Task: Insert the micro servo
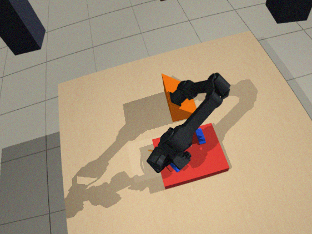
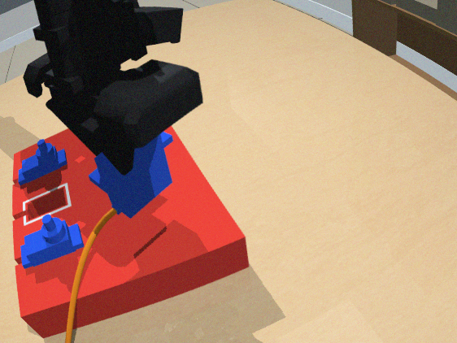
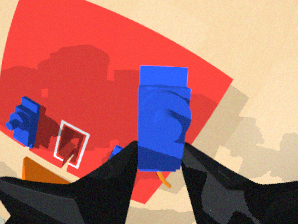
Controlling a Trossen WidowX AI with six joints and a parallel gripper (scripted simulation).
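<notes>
Now: the red deck 10 mm behind my gripper tip, 90 mm to the left of it and 100 mm below it.
</notes>
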